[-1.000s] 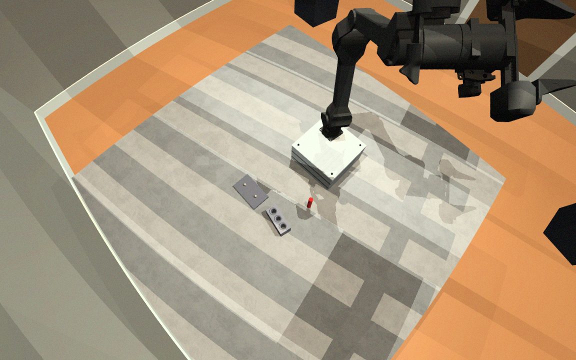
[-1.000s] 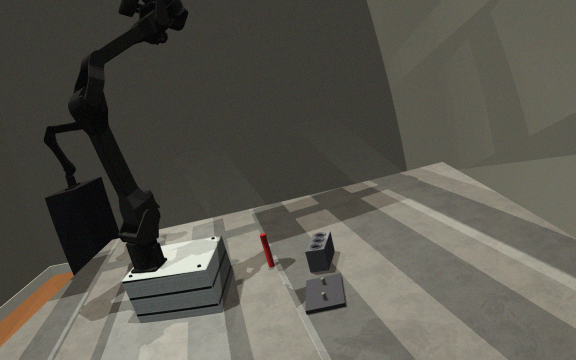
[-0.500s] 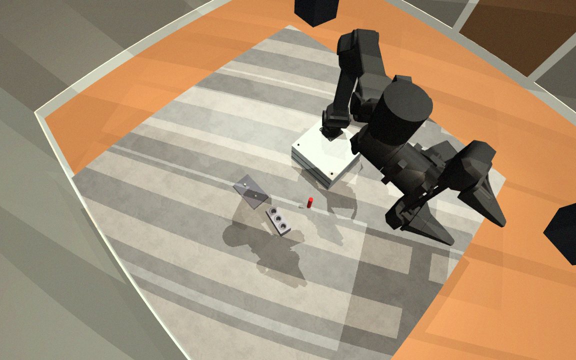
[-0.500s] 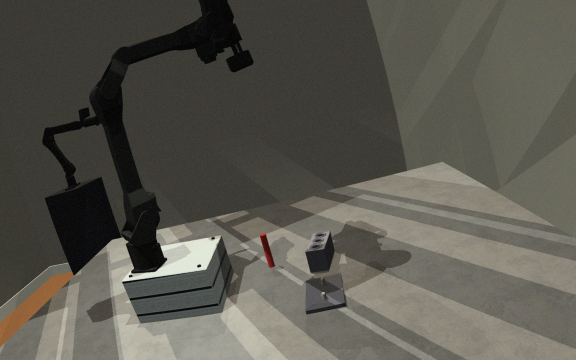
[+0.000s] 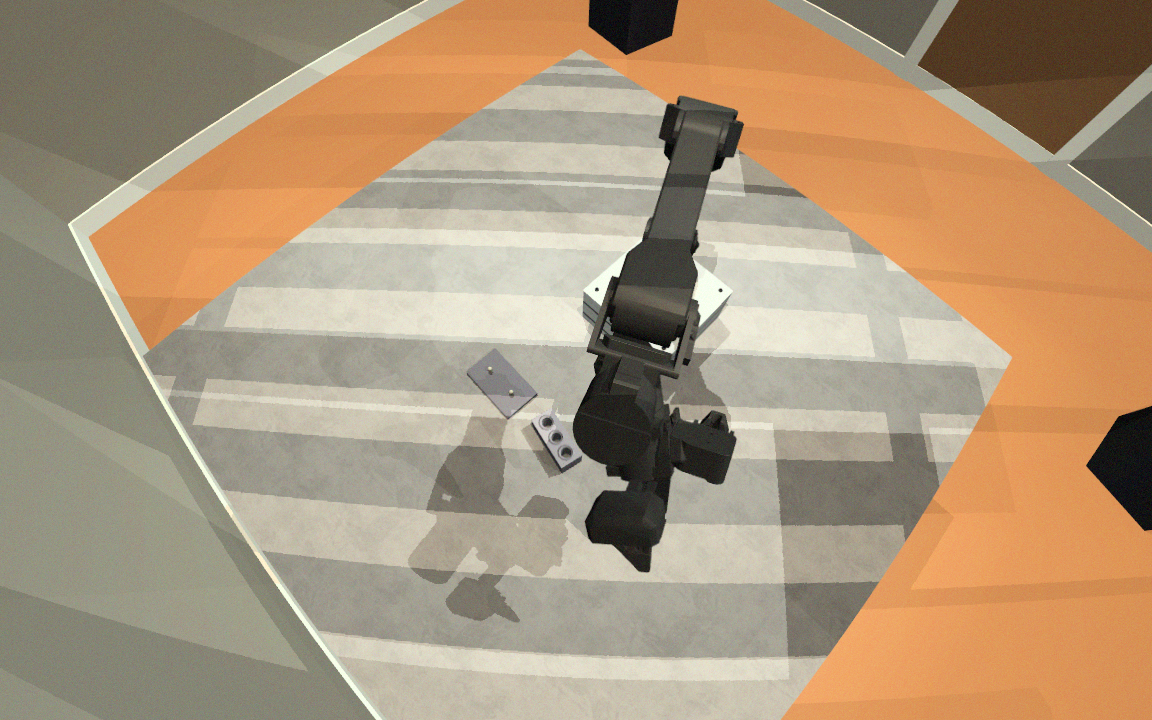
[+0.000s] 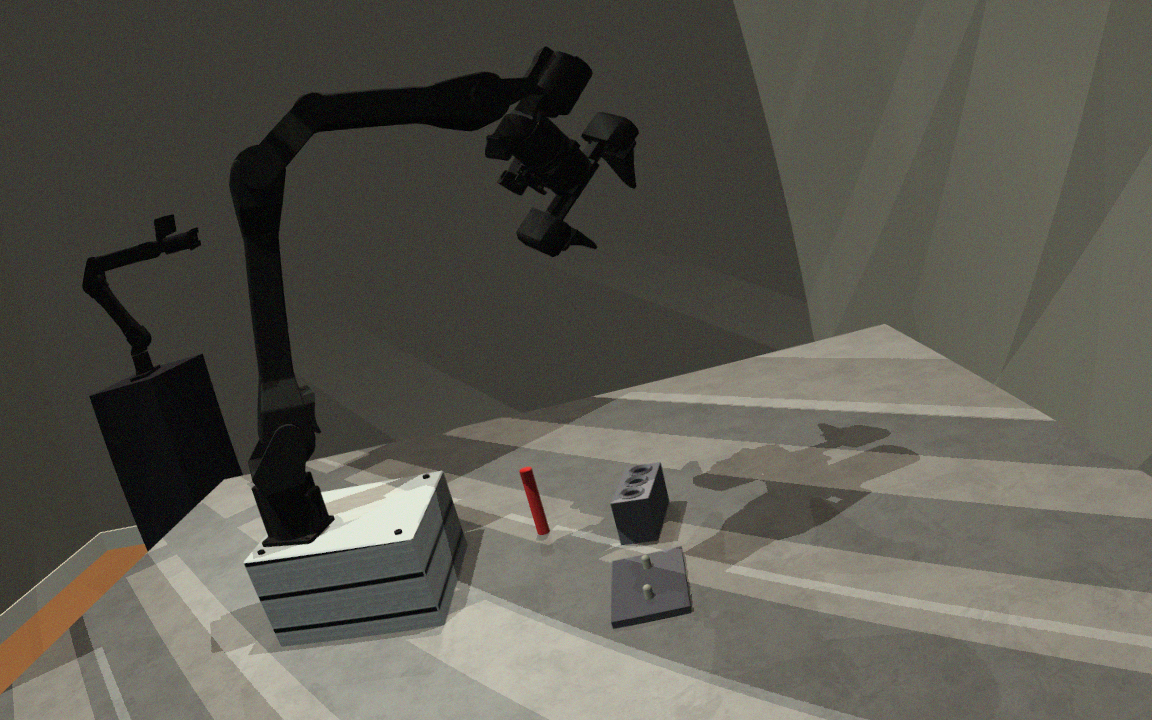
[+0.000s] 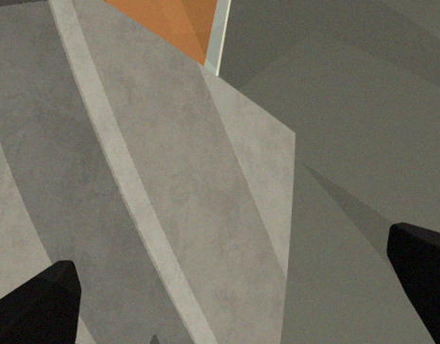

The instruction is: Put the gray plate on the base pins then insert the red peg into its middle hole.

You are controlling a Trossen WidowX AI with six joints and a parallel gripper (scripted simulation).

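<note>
The gray plate lies 28 cm below my gripper tip, 21 cm to the right of it and 1 cm behind it. From my gripper tip the other things lie so: base 36 cm to the right, 31 cm below; red peg 27 cm below, 19 cm to the right, 14 cm behind.
</note>
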